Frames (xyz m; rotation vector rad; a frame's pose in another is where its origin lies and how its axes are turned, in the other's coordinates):
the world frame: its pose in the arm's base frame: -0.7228 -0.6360 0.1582 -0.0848 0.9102 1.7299
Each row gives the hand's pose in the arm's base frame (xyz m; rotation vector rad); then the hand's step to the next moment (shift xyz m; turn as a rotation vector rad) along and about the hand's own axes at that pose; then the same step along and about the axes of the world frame.
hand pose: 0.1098 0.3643 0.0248 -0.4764 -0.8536 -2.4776
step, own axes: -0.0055 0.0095 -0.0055 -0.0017 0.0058 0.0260
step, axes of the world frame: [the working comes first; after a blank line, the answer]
step, axes of the arm's base frame: 0.0087 -0.0084 -0.0021 0.0088 0.0133 0.0214

-0.0089 -0.0078 -0.0032 -0.0031 0.0027 0.0264
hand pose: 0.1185 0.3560 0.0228 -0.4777 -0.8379 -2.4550
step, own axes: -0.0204 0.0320 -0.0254 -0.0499 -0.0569 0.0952
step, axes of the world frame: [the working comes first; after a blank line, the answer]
step, axes of the arm's base frame: 0.0303 -0.0313 -0.0137 0.0244 0.1172 0.0213

-0.0295 -0.0304 -0.0171 0.0733 -0.0187 0.0952
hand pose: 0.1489 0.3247 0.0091 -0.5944 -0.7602 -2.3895
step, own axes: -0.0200 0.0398 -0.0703 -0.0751 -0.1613 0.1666
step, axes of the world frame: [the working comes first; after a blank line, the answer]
step, axes of the arm's base frame: 0.0230 -0.0640 -0.0480 -0.0048 0.2428 0.0205

-0.0360 -0.0397 -0.0636 0.1840 -0.0042 0.1598
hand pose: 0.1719 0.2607 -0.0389 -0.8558 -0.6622 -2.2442
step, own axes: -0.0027 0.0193 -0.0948 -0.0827 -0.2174 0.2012
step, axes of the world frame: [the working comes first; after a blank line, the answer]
step, axes of the arm's base frame: -0.0222 -0.0724 -0.0603 -0.0264 0.3053 0.0255

-0.0198 -0.0073 -0.0945 0.2392 0.0118 0.1929
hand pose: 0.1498 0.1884 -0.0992 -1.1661 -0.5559 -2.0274
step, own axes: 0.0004 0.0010 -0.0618 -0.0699 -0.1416 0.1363
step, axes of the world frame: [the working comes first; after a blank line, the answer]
step, axes of the arm's base frame: -0.0338 -0.0419 -0.0304 -0.0090 0.2083 0.0053

-0.0059 0.0159 -0.0594 0.1657 -0.0059 0.1266
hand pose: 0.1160 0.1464 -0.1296 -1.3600 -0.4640 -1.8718
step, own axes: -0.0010 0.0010 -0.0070 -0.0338 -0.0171 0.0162
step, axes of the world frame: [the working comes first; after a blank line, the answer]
step, axes of the arm's base frame: -0.0036 -0.0050 -0.0036 0.0023 0.0342 -0.0228

-0.0008 0.0015 -0.0069 0.0372 -0.0167 0.0057
